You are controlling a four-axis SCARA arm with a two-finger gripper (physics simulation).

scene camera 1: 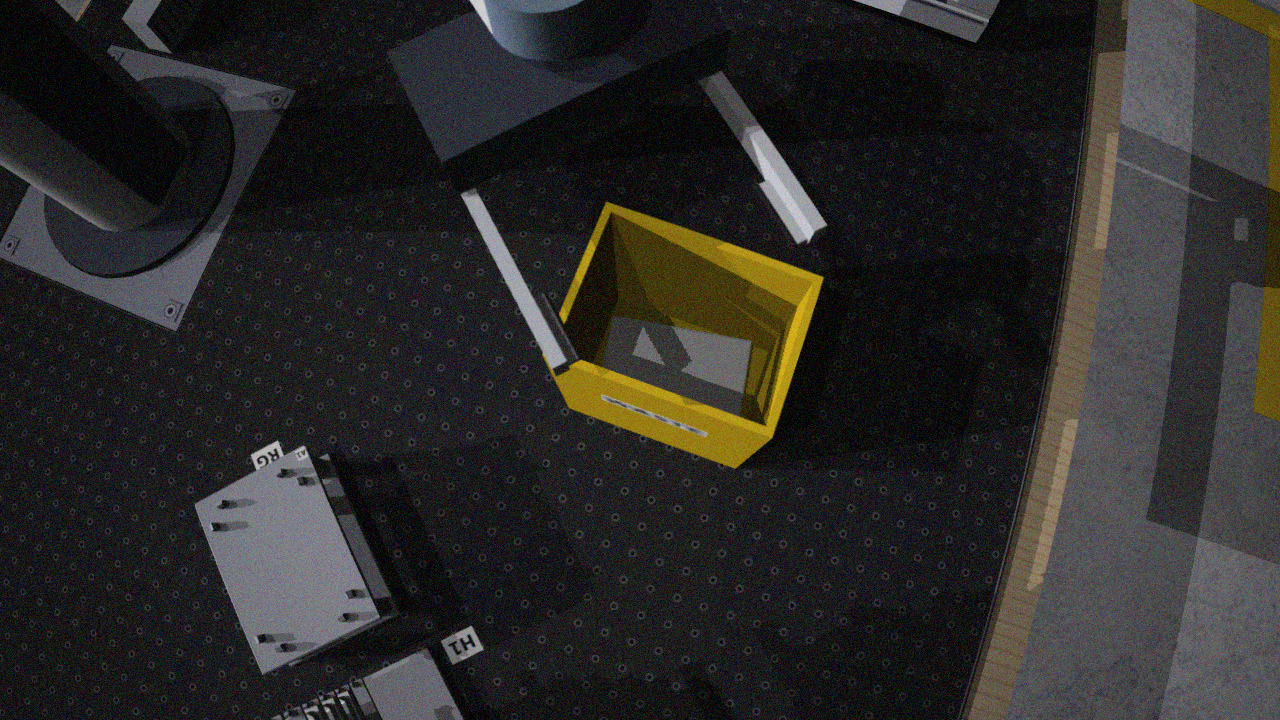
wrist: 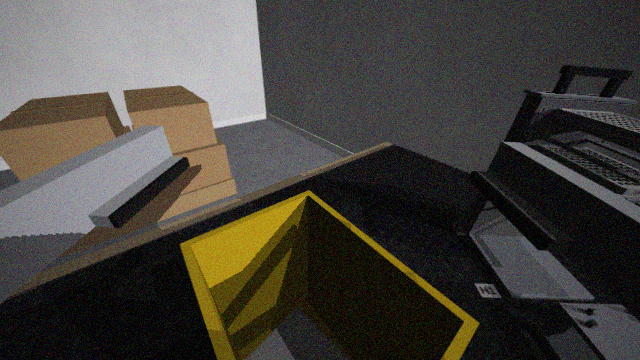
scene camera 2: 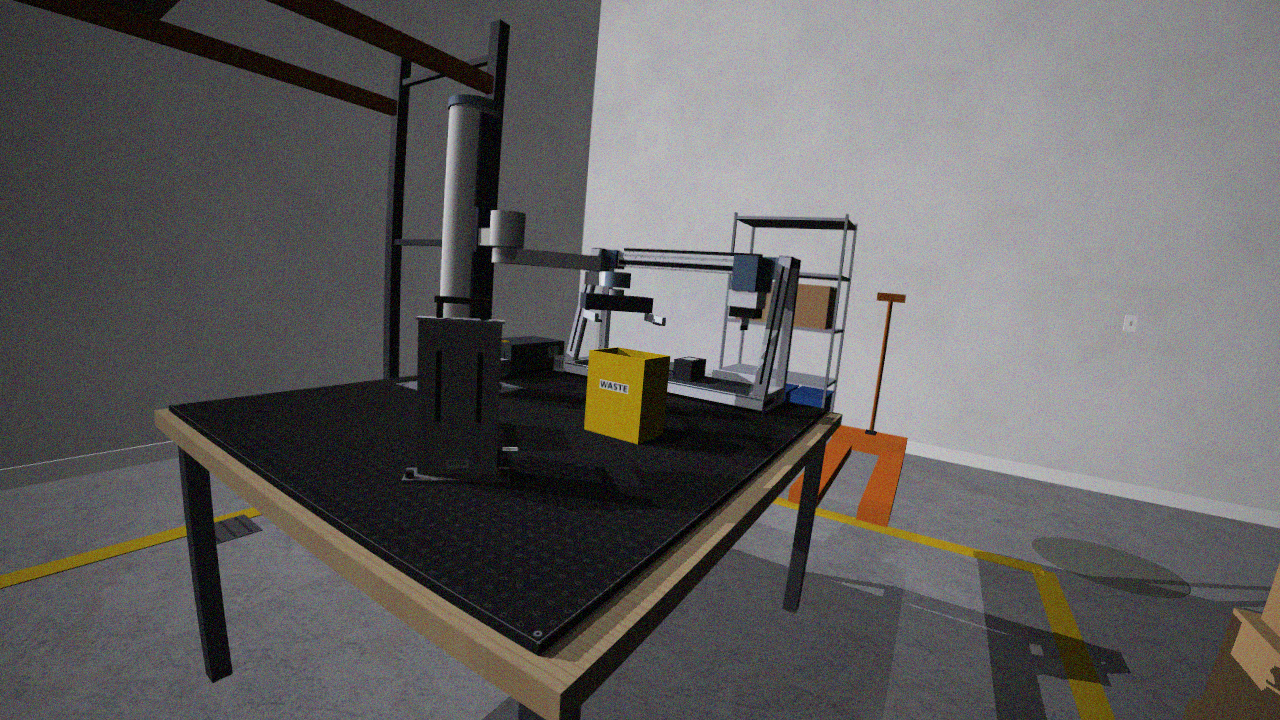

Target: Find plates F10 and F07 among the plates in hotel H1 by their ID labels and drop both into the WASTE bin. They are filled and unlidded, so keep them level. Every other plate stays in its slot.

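Places are measured from the arm's base along level axes (x up, y ahead, z left), in millimetres.
Pixels of known places: gripper, fingertip midpoint: point(scene camera 1: 693, 299) point(wrist: 329, 152) point(scene camera 2: 630, 319); arm's base, origin of the base link: point(scene camera 1: 143, 178).
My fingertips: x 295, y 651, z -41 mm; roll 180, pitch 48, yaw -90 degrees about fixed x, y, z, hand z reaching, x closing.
For each thing: its top centre in the pictures, then the offset to it from my fingertips. "pt": a spot on its surface instead.
- yellow WASTE bin, middle of its top: point(scene camera 1: 686, 314) point(wrist: 308, 279) point(scene camera 2: 630, 353) dy -4, dx -82, dz +15 mm
- flat pale grey rectangle, surface spot: point(scene camera 1: 716, 356) pt dy +26, dx -263, dz +43 mm
- grey block with pegs, middle of its top: point(scene camera 1: 276, 560) dy -267, dx -212, dz -259 mm
- RG tag, middle of its top: point(scene camera 1: 268, 458) dy -344, dx -282, dz -187 mm
My gripper point(scene camera 1: 685, 297) point(scene camera 2: 624, 317) point(wrist: 329, 152) is open and empty, with its two pale fingers spread wide and turned askew over the bin. The yellow WASTE bin point(scene camera 1: 662, 428) point(scene camera 2: 611, 411) point(wrist: 392, 257) stands upright below the fingers. A flat pale grey rectangle point(scene camera 1: 716, 356) lies at the bottom of the bin; no wells or ID label can be made out on it. Hotel H1 point(scene camera 1: 411, 687) point(scene camera 2: 456, 394) point(wrist: 560, 195) is cut off at the bottom edge of scene camera 1. Its H1 tag point(scene camera 1: 462, 644) point(wrist: 487, 290) lies beside it. Plate labels F10 and F07 are not readable in any view.
A grey block with pegs point(scene camera 1: 290, 564) stands beside hotel H1, with an RG tag point(scene camera 1: 267, 456). The arm's column point(scene camera 2: 458, 205) rises behind the hotel in scene camera 2. A gantry frame point(scene camera 2: 781, 331) stands behind the bin. Cardboard boxes point(wrist: 172, 117) are beyond the table.
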